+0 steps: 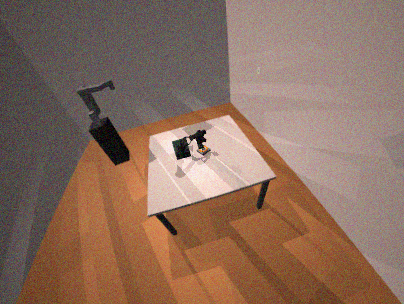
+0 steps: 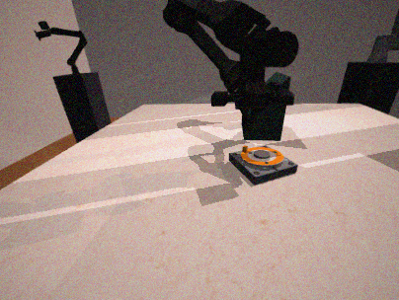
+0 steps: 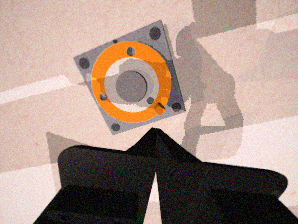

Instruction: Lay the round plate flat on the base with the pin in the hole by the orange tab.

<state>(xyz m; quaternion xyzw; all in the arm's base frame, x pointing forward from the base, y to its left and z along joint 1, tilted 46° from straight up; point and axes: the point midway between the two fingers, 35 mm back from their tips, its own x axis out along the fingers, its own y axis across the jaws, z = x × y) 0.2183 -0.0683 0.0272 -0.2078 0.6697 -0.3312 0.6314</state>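
My gripper tip is now 2 cm short of the round orange plate, 1 cm to the right of it and 5 cm above it. Also, from my gripper tip: grey base (4 cm ahead, 3 cm to the left, 6 cm below).
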